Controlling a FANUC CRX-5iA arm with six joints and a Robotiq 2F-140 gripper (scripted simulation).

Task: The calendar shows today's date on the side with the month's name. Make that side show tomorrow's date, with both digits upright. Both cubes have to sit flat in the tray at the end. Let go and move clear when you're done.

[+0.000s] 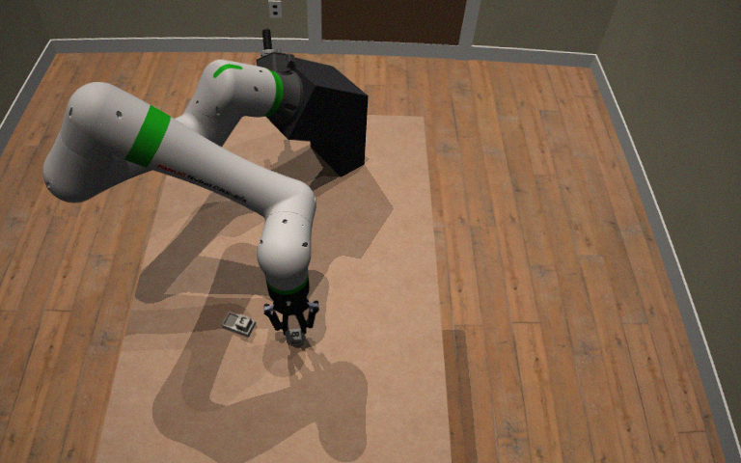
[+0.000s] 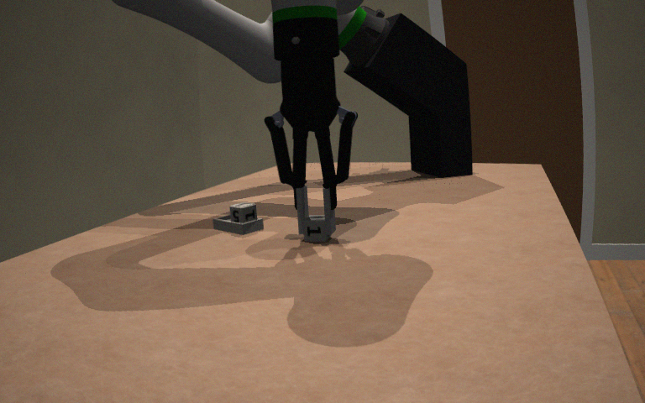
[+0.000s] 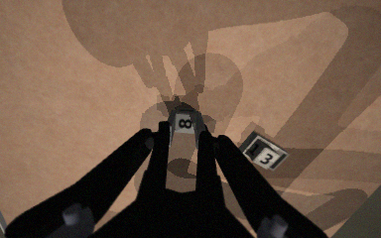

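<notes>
Right now the grey number cube is 3 cm below my hand. From my hand the other things lie so: grey calendar tray (6 cm behind, 15 cm to the right, 3 cm below).
</notes>
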